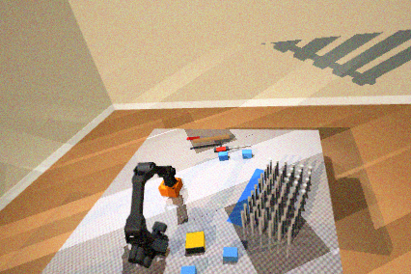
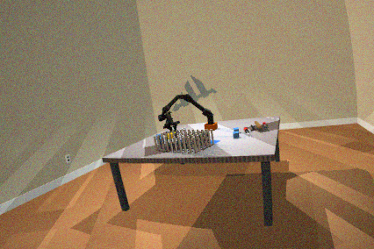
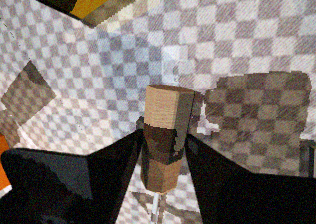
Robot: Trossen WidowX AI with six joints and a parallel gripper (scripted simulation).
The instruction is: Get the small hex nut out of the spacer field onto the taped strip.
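The wooden-handled rod lies 110 mm behind my gripper tip and 10 mm to the right of it. From my gripper tip the other things lie so: yellow block: 140 mm ahead, 90 mm to the left, 10 mm above; blue taped strip: 280 mm ahead, 450 mm to the left, 10 mm below.
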